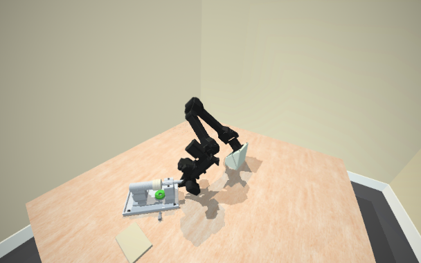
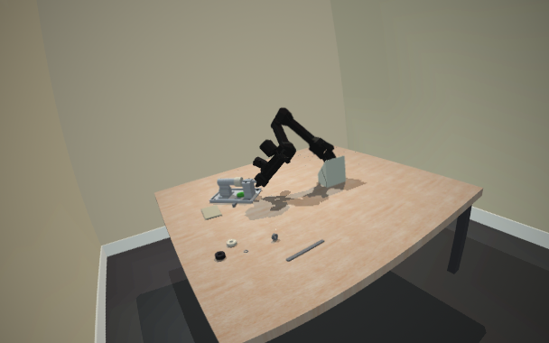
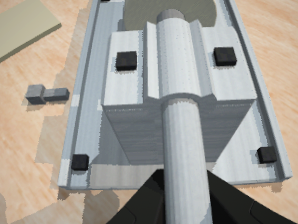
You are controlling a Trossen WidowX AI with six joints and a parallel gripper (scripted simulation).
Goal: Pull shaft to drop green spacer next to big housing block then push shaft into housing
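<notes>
The grey shaft lies 3 cm to the right of my gripper tip, 3 cm ahead of it and 2 cm above it. From my gripper tip the other things lie so: tan square plate: 25 cm ahead, 5 cm below, 1 cm to the right; then cream spacer: 7 cm to the right, 6 cm ahead, 2 cm above; then green spacer: 7 cm to the right, 6 cm ahead, 4 cm below.
</notes>
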